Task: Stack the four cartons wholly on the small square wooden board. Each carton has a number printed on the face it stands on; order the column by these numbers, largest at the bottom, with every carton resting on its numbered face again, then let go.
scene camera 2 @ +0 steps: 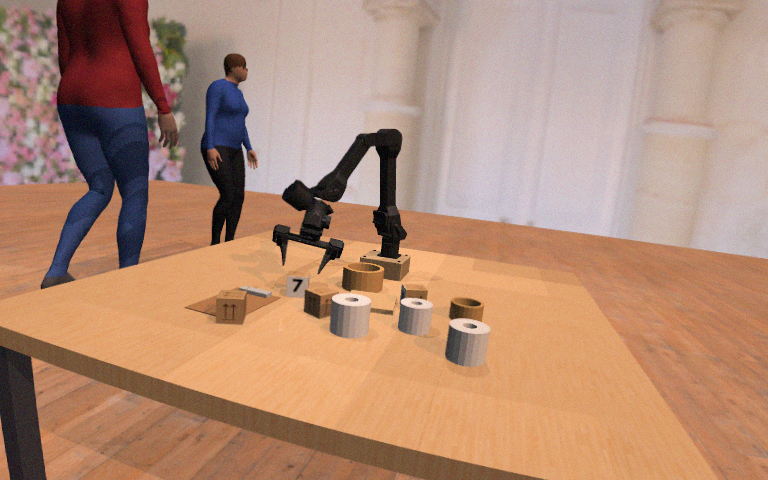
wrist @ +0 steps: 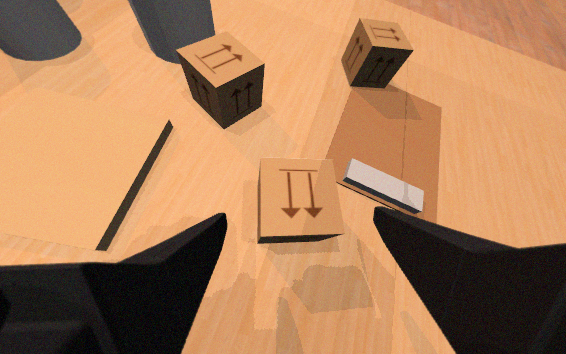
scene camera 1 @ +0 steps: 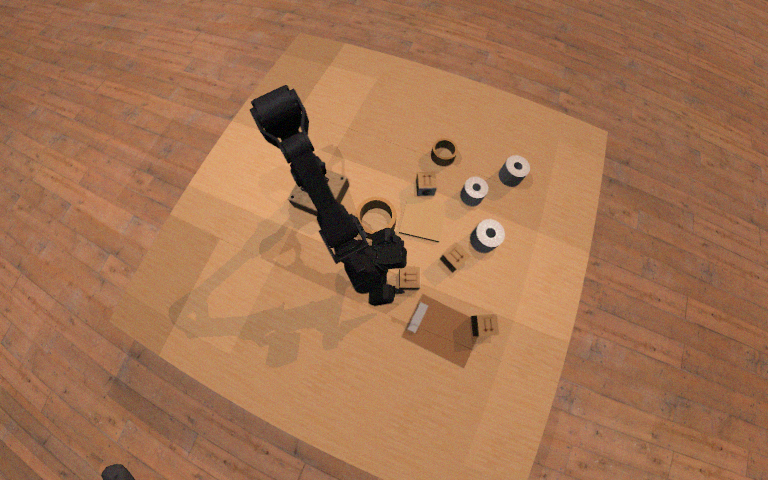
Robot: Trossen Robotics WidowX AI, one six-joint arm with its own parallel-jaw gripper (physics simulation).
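Places are measured from the arm's base along level axes (x ahead, y left, z up), in millimetres.
Where they show: gripper, fingertip midpoint: (scene camera 2: 300,269) (wrist: 300,216) (scene camera 1: 403,275); arm's base, link origin: (scene camera 2: 389,255).
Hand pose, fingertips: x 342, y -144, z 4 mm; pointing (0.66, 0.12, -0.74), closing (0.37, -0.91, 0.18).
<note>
Things, the pixels of their top centre, and the offset from my fingertips. "pt": a spot on its surface instead.
- small square wooden board, top centre: (wrist: 61,157) (scene camera 2: 371,299) (scene camera 1: 423,217) 13 mm back, 190 mm left, 49 mm down
- second carton, top centre: (wrist: 221,56) (scene camera 2: 322,290) (scene camera 1: 456,255) 111 mm ahead, 108 mm left, 7 mm down
- third carton, top centre: (wrist: 386,33) (scene camera 2: 231,294) (scene camera 1: 488,325) 250 mm ahead, 33 mm right, 5 mm down
- fourth carton, top centre: (scene camera 2: 414,286) (scene camera 1: 427,179) 45 mm back, 289 mm left, 7 mm down
- brown sheet, top centre: (wrist: 396,130) (scene camera 2: 235,297) (scene camera 1: 443,330) 157 mm ahead, 87 mm right, 49 mm down
- pale bar, surface spot: (wrist: 384,185) (scene camera 2: 256,289) (scene camera 1: 417,316) pt 77 mm ahead, 80 mm right, 49 mm down
- large ring, top centre: (scene camera 2: 363,267) (scene camera 1: 375,214) 136 mm back, 126 mm left, 2 mm down
- smaller ring, top centre: (scene camera 2: 467,302) (scene camera 1: 445,148) 33 mm back, 424 mm left, 19 mm down
A carton (scene camera 1: 408,277) (scene camera 2: 297,285) (wrist: 300,197) stands on the table with a printed 7 on its side facing scene camera 2 and arrows on top. My gripper (scene camera 2: 301,268) (wrist: 300,216) is open and empty just above it, fingers wide to either side. The small square wooden board (scene camera 1: 421,217) (scene camera 2: 386,309) (wrist: 75,165) bears no carton. A second carton (scene camera 1: 453,258) (scene camera 2: 320,300) (wrist: 220,80) stands between the board and the brown sheet. A third carton (scene camera 1: 485,325) (scene camera 2: 231,306) (wrist: 377,52) stands at the sheet's far edge. A fourth carton (scene camera 1: 425,183) (scene camera 2: 416,291) stands beyond the board. Their bottom faces are hidden.
A brown sheet (scene camera 1: 447,333) (wrist: 385,130) carries a pale bar (scene camera 1: 417,317) (scene camera 2: 254,292) (wrist: 384,185). Three white rolls (scene camera 1: 488,240) (scene camera 2: 350,319) stand past the board. A large ring (scene camera 1: 376,200) (scene camera 2: 362,280) is near the arm's base, a smaller ring (scene camera 1: 444,161) (scene camera 2: 466,311) beyond the fourth carton.
</note>
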